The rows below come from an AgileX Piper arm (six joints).
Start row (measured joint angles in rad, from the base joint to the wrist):
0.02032 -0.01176 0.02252 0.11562 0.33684 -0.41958
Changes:
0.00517 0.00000 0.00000 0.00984 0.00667 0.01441
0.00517 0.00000 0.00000 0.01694 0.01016 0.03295
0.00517 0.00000 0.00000 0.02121 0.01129 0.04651
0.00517 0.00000 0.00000 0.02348 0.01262 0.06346
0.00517 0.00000 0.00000 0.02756 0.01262 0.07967
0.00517 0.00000 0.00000 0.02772 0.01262 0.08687
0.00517 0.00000 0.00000 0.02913 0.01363 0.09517
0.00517 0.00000 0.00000 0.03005 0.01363 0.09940
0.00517 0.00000 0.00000 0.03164 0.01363 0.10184
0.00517 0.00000 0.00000 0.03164 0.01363 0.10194
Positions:
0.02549 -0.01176 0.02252 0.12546 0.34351 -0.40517
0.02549 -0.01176 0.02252 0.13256 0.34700 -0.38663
0.02549 -0.01176 0.02252 0.13683 0.34813 -0.37307
0.02549 -0.01176 0.02252 0.13910 0.34946 -0.35612
0.02549 -0.01176 0.02252 0.14318 0.34946 -0.33991
0.02549 -0.01176 0.02252 0.14334 0.34946 -0.33271
0.02549 -0.01176 0.02252 0.14475 0.35047 -0.32441
0.02549 -0.01176 0.02252 0.14567 0.35047 -0.32018
0.02549 -0.01176 0.02252 0.14726 0.35047 -0.31774
0.02549 -0.01176 0.02252 0.14726 0.35047 -0.31764

